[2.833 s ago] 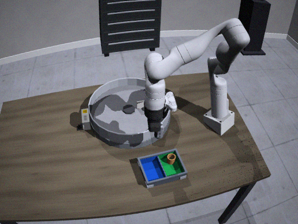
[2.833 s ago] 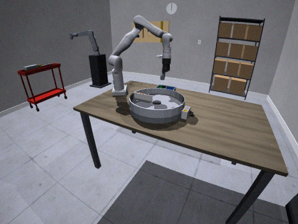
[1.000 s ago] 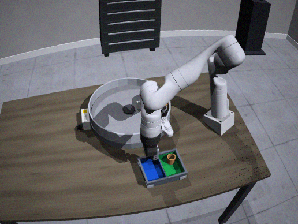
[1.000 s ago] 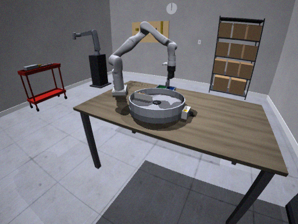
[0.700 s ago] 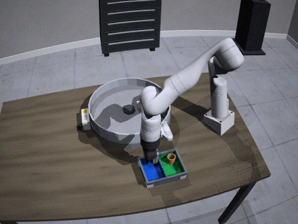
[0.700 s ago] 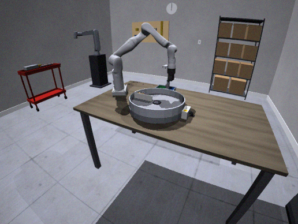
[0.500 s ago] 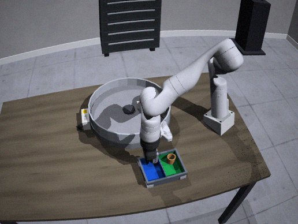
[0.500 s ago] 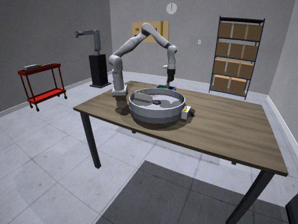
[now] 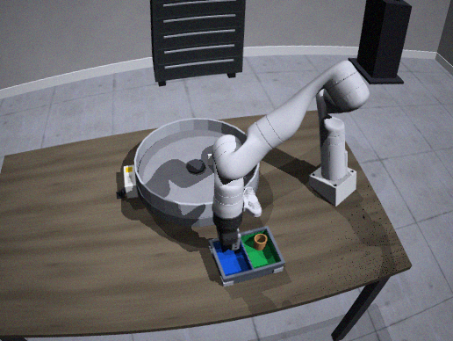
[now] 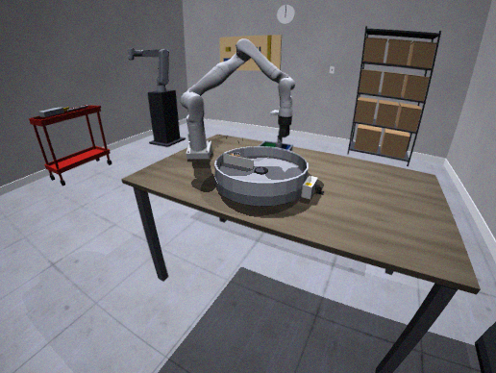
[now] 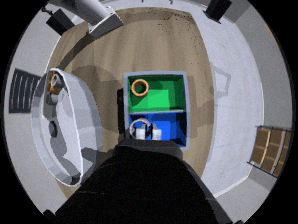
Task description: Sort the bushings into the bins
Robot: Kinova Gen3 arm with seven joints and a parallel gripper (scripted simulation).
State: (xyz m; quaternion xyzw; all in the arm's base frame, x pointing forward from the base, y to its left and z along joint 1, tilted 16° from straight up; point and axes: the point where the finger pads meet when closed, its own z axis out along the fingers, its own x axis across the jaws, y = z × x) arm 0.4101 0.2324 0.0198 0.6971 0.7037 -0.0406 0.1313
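Now: hand 6 cm above the two-part bin, 3 cm past it and 2 cm to the right of it. From my hand the other things lie so: grey turntable: 35 cm to the right, 5 cm ahead, 3 cm below.
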